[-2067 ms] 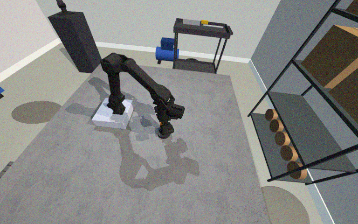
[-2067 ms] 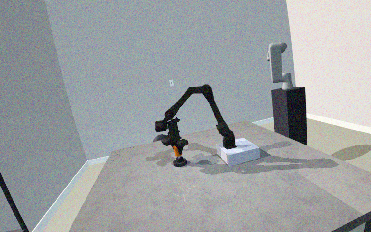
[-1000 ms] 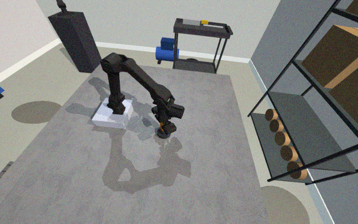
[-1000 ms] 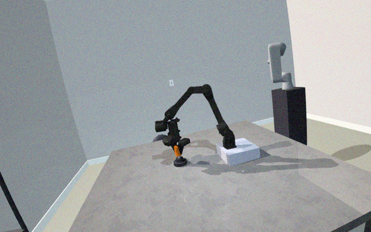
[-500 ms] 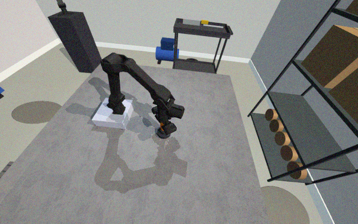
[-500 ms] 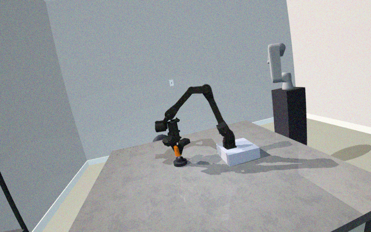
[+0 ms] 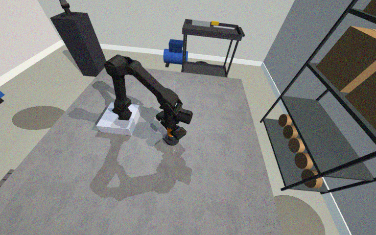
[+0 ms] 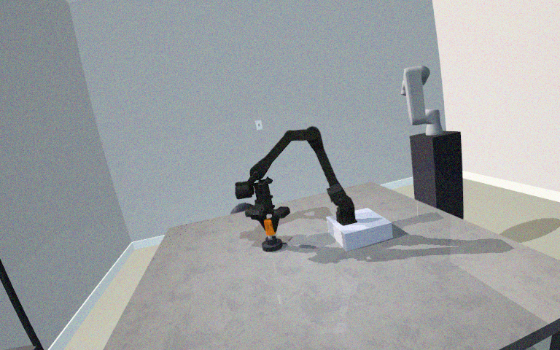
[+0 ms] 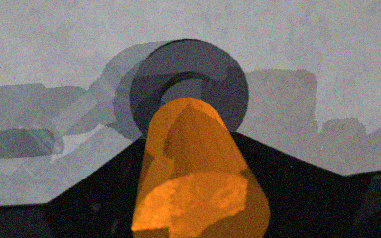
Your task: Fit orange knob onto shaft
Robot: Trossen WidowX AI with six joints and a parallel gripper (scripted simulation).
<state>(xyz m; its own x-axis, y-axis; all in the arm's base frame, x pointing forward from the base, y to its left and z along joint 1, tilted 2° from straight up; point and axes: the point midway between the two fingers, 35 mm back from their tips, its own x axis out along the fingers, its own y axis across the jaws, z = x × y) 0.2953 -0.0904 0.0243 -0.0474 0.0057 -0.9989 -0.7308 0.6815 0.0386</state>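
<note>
My gripper tip is 4 cm above the round black pedestal and 1 cm short of it. Round my gripper tip: orange knob (3 cm above).
</note>
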